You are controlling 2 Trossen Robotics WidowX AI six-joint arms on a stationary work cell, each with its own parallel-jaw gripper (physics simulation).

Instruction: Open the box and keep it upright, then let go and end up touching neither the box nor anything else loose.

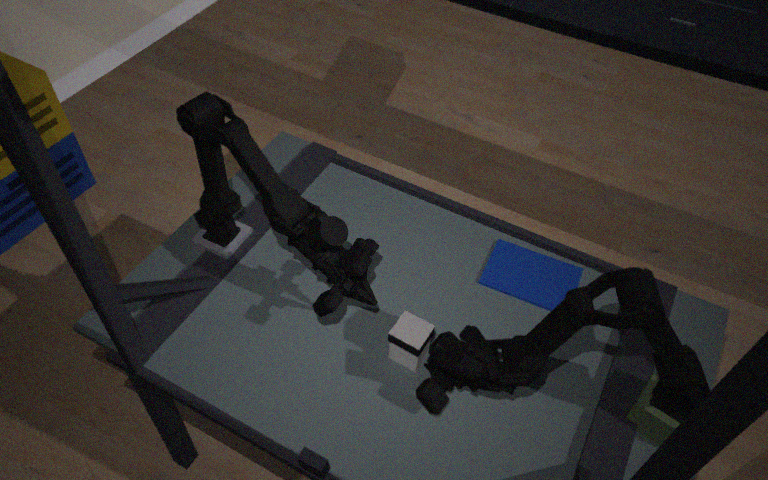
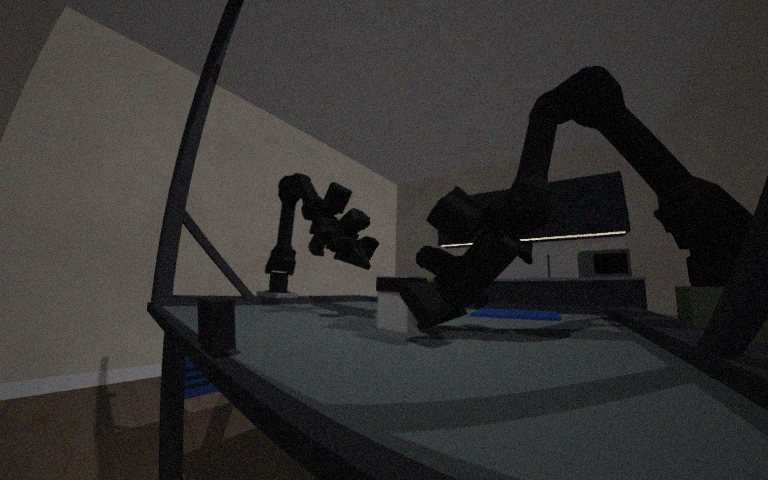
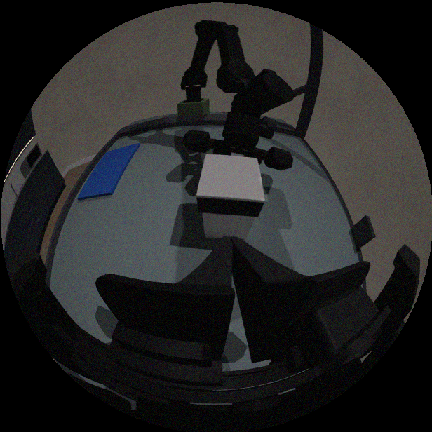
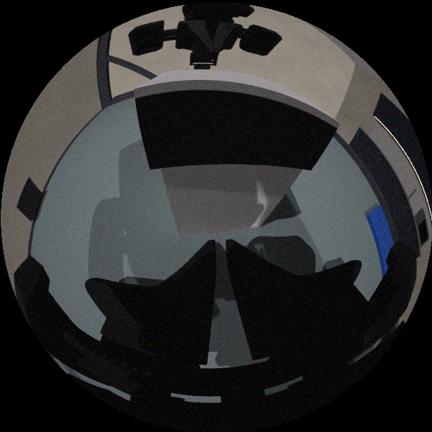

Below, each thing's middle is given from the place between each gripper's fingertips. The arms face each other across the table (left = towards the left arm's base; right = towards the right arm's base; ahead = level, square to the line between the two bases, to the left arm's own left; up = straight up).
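Scene:
Green object (image 1: 642, 413): from my left hand, 7 cm ahead, 58 cm to the right, 6 cm below. Left gripper: 26 cm to the left of flat blue panel (image 1: 527, 275), 31 cm short of it, 11 cm above it.
Green object: from my right hand, 45 cm to the right, 9 cm ahead, 4 cm above. Right gripper: 13 cm to the left of flat blue panel, 33 cm short of it.

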